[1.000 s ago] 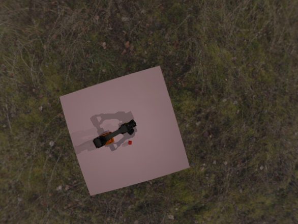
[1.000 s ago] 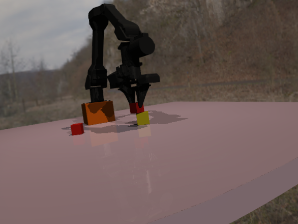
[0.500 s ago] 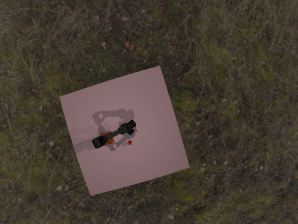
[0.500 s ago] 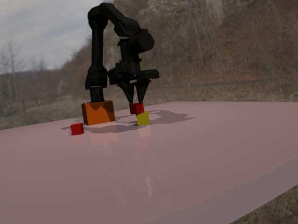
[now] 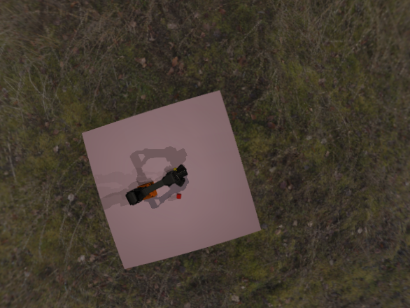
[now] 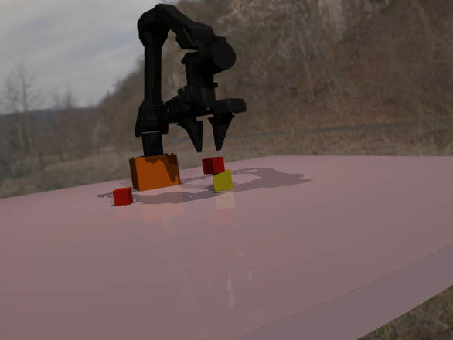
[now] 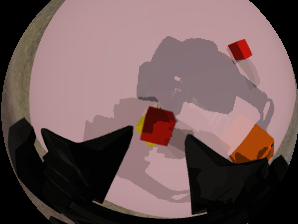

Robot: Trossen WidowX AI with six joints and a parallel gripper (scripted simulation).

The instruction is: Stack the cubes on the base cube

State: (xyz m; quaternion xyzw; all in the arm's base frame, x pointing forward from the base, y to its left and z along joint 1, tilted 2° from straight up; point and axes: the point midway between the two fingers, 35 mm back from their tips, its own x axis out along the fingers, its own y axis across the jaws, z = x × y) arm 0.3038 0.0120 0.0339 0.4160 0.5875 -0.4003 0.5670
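My gripper tip is 1 cm to the right of the red cube and 3 cm above it. Also, from my gripper tip: yellow cube: 3 cm to the left, 7 cm below.
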